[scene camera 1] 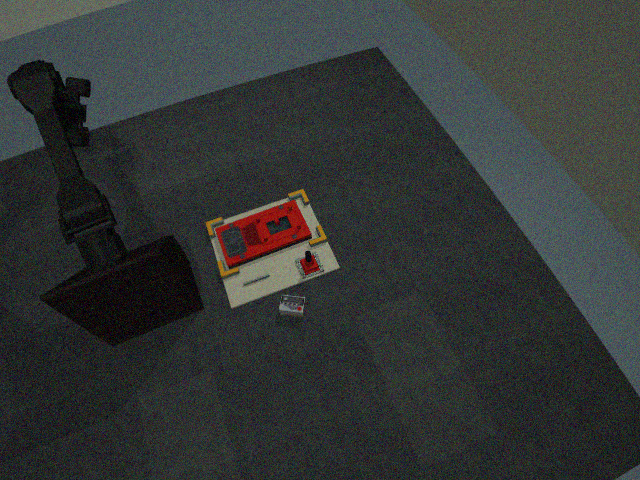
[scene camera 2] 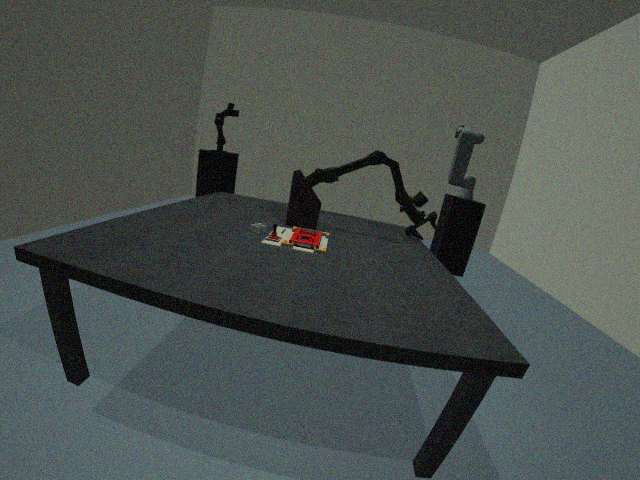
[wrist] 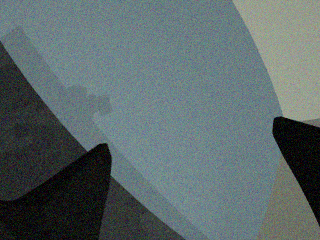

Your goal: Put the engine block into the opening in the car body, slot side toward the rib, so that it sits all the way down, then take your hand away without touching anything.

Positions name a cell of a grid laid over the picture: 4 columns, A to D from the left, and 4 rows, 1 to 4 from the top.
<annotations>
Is my gripper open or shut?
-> Open.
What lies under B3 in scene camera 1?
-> A thin grey bar.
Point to a red car body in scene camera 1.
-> At B2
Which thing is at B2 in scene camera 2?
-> A thin grey bar.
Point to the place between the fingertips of my gripper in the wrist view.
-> At C3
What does my gripper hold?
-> Nothing.
</annotations>
